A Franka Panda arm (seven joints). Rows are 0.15 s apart.
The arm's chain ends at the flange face. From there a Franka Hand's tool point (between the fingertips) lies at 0.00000 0.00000 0.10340 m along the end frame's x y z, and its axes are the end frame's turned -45 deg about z.
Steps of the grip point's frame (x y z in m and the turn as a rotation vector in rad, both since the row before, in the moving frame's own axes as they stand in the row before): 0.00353, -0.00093, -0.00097, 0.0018, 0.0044, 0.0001; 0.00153, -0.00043, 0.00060, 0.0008, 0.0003, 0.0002; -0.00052, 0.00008, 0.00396, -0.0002, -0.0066, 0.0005; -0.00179, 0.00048, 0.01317, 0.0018, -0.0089, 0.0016; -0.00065, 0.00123, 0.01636, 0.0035, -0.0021, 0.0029; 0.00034, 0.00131, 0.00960, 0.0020, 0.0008, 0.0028
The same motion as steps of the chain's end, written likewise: 0.00165, -0.00270, -0.00097, 0.0044, 0.0018, 0.0001; 0.00081, -0.00131, 0.00060, 0.0008, -0.0004, 0.0002; 0.00016, -0.00007, 0.00396, -0.0048, -0.0045, 0.0005; -0.00014, 0.00109, 0.01317, -0.0050, -0.0076, 0.0016; 0.00082, 0.00143, 0.01636, 0.0010, -0.0040, 0.0029; 0.00125, 0.00089, 0.00960, 0.0020, -0.0008, 0.0028
